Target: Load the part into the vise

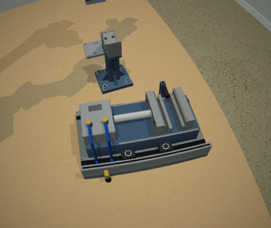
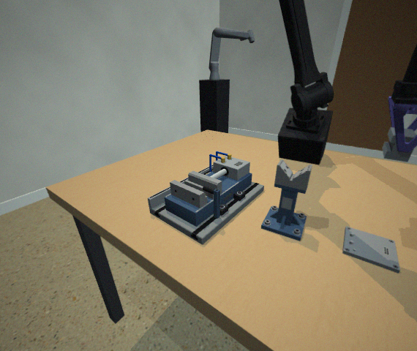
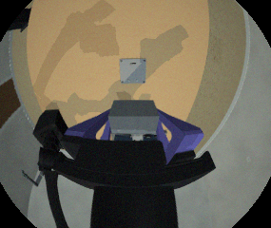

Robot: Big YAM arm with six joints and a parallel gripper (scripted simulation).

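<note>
My hand is 10 mm to the left of the grey part. Round my hand: infeed plate 20 mm to the left, 230 mm below; then v-block stand 30 mm ahead, 160 mm to the right, 180 mm below; then black work stop 130 mm ahead, 310 mm to the right, 150 mm below.
</note>
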